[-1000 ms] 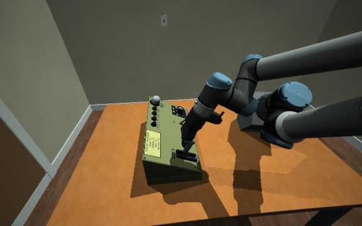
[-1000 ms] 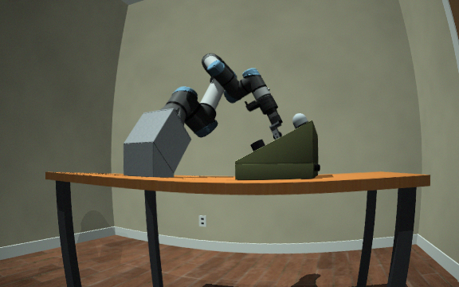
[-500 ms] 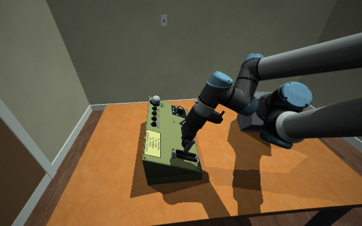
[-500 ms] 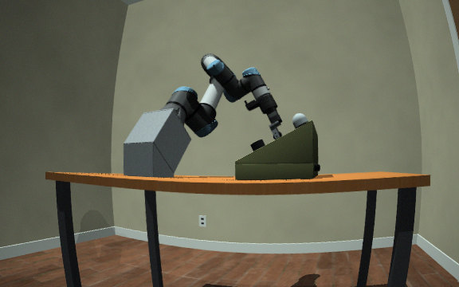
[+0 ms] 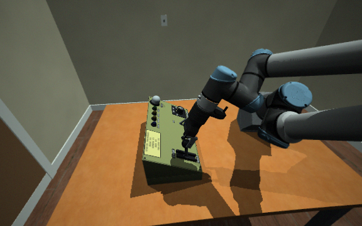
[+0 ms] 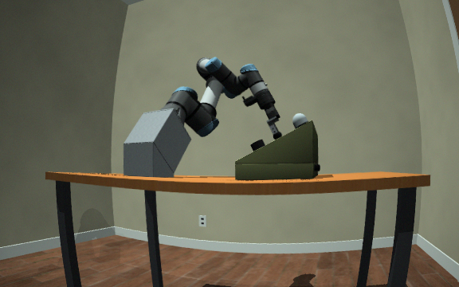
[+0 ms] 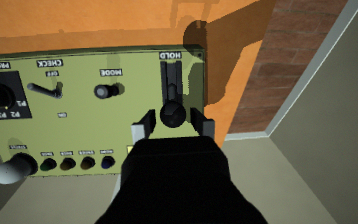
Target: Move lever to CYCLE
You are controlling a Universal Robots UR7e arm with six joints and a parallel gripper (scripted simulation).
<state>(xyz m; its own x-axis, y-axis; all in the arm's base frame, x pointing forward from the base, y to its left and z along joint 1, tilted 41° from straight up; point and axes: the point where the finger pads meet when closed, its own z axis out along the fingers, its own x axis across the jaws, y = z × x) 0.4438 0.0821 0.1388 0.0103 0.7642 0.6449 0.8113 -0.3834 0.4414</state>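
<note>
Right now the mode knob is 12 cm to the right of my hand and 8 cm below it. The rest, counted from my hand: rotary program selector 1 cm ahead, 36 cm to the right, 9 cm below; then olive green console 5 cm ahead, 18 cm to the right, 10 cm below; then check toggle switch 24 cm to the right, 9 cm below.
</note>
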